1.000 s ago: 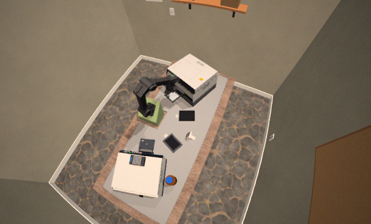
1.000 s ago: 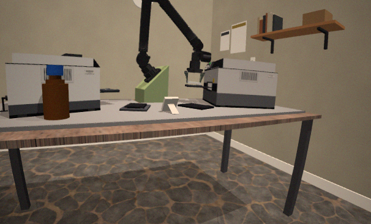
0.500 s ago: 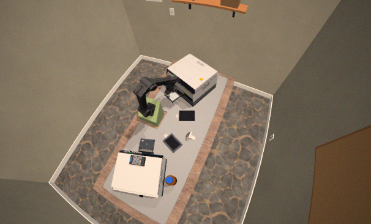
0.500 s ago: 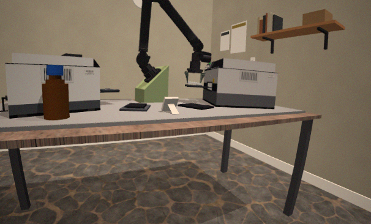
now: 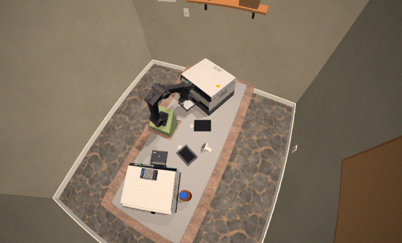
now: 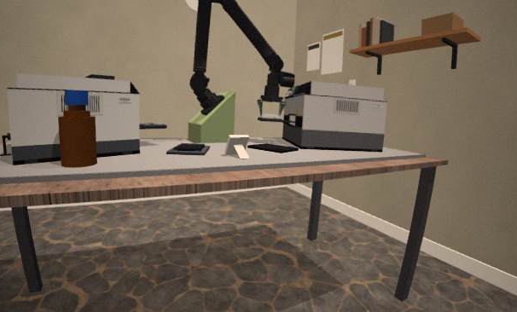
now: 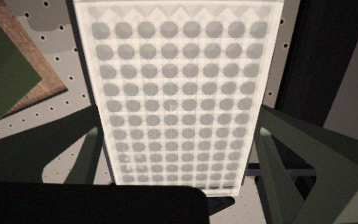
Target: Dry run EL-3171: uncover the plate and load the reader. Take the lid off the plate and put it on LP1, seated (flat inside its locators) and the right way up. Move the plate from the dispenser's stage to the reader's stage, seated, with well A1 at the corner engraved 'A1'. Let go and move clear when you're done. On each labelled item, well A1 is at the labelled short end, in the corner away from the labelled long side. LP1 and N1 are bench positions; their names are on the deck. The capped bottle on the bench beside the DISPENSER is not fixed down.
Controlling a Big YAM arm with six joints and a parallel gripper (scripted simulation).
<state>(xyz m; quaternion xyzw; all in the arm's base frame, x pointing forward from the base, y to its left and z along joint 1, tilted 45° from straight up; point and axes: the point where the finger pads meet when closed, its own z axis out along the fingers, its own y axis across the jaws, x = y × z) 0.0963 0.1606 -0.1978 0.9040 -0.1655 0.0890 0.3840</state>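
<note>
Now: the lidded white well plate right at my hand. Round my hand: black pad (22 cm ahead, 12 cm below, 10 cm to the right); dark lid (42 cm to the right, 22 cm ahead, 11 cm below); grey pad (42 cm to the right, 22 cm ahead, 12 cm below).
</note>
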